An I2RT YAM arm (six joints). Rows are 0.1 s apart.
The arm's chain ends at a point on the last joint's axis. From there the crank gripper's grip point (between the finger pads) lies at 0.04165 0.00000 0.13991 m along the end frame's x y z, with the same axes.
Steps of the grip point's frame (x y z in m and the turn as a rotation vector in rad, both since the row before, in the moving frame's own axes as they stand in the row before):
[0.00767 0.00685 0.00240 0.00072 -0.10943 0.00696]
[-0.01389 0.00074 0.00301 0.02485 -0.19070 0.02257]
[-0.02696 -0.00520 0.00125 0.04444 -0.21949 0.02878]
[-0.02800 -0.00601 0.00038 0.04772 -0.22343 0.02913]
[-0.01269 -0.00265 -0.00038 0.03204 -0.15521 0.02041]
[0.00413 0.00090 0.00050 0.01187 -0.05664 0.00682]
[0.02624 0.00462 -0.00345 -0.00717 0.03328 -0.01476]
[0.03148 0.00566 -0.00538 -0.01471 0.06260 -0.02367]
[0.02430 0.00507 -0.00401 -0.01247 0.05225 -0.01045]
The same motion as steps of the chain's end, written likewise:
[0.02320 0.00672 -0.00131 0.00072 -0.10943 0.00696]
[0.01335 0.00366 -0.00232 0.02485 -0.19070 0.02257]
[0.00442 0.00042 -0.00435 0.04444 -0.21949 0.02878]
[0.00394 0.00008 -0.00524 0.04772 -0.22343 0.02913]
[0.00940 0.00129 -0.00508 0.03204 -0.15521 0.02041]
[0.01211 0.00232 -0.00163 0.01187 -0.05664 0.00682]
[0.02161 0.00427 -0.00199 -0.00717 0.03328 -0.01476]
[0.02280 0.00471 -0.00249 -0.01471 0.06260 -0.02367]
[0.01704 0.00381 -0.00164 -0.01247 0.05225 -0.01045]

